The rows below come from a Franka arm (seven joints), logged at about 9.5 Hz.
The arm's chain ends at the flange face. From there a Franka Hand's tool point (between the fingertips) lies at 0.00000 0.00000 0.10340 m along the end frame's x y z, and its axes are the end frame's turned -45 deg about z.
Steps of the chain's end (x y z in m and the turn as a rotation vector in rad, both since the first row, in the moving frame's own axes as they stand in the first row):
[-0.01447, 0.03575, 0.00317, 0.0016, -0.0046, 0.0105]
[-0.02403, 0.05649, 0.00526, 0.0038, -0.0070, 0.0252]
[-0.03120, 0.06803, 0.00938, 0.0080, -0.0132, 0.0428]
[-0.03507, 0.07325, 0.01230, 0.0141, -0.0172, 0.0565]
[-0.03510, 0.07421, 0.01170, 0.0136, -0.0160, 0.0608]
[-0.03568, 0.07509, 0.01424, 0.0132, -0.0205, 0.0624]
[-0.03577, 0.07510, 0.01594, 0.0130, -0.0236, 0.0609]
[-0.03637, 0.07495, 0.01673, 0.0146, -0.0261, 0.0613]
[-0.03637, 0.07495, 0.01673, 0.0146, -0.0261, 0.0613]
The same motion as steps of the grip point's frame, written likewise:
[-0.03573, 0.01459, 0.00317, 0.0044, -0.0021, 0.0105]
[-0.05716, 0.02216, 0.00526, 0.0076, -0.0023, 0.0252]
[-0.07051, 0.02449, 0.00937, 0.0150, -0.0037, 0.0428]
[-0.07676, 0.02470, 0.01227, 0.0221, -0.0022, 0.0565]
[-0.07740, 0.02549, 0.01168, 0.0209, -0.0017, 0.0608]
[-0.07878, 0.02539, 0.01421, 0.0238, -0.0052, 0.0624]
[-0.07909, 0.02511, 0.01590, 0.0259, -0.0075, 0.0609]
[-0.07946, 0.02428, 0.01668, 0.0288, -0.0081, 0.0613]
[-0.07946, 0.02428, 0.01668, 0.0288, -0.0081, 0.0613]

